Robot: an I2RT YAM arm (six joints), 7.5 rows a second.
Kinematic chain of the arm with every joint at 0, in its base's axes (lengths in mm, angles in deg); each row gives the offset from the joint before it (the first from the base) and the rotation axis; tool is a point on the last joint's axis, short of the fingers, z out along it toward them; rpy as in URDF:
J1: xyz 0 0 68 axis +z
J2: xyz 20 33.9 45.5 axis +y
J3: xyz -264 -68.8 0 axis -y
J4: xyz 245 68.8 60 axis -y
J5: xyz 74 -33.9 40.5 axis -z
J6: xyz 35.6 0 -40.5 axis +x
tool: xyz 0 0 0 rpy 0 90 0
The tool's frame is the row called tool.
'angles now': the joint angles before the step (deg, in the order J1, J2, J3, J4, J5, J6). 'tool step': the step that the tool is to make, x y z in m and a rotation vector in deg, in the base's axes. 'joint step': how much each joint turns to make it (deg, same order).
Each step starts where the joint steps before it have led.
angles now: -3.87 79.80 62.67 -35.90 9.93 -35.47
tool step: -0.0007 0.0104 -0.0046 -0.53 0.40 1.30
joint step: 2.16 -0.10 -1.03 0.49 0.96 0.37
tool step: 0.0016 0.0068 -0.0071 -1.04 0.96 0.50
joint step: 1.52 0.78 -0.77 0.56 1.46 0.21
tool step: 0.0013 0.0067 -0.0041 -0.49 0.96 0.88
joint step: 1.40 0.70 -0.13 -0.17 0.69 0.15
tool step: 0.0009 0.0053 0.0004 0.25 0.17 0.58
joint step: 1.04 0.29 0.40 -0.40 0.05 0.54
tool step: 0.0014 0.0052 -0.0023 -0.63 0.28 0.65
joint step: 1.09 0.51 -0.04 0.23 0.76 0.02
